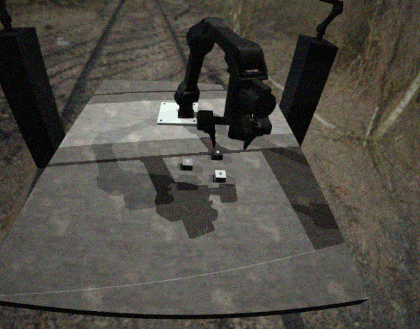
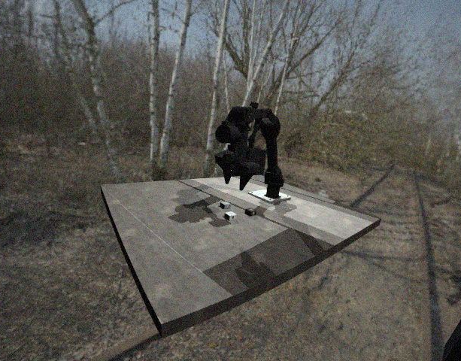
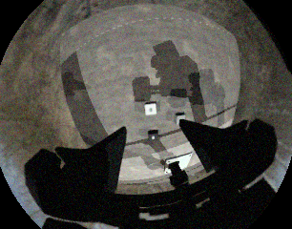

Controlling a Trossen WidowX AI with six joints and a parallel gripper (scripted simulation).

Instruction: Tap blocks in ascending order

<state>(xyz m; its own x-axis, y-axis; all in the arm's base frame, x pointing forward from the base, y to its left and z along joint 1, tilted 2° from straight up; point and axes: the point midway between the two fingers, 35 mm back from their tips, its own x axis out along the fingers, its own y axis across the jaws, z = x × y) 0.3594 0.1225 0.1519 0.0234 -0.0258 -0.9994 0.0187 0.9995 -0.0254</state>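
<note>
Right now my gripper tip is 10 mm past the light block, 10 mm to the left of it and 120 mm above it. Also, from my gripper tip: grey block (60 mm behind, 110 mm to the right, 120 mm below); then dark block (110 mm behind, 10 mm to the right, 120 mm below).
</note>
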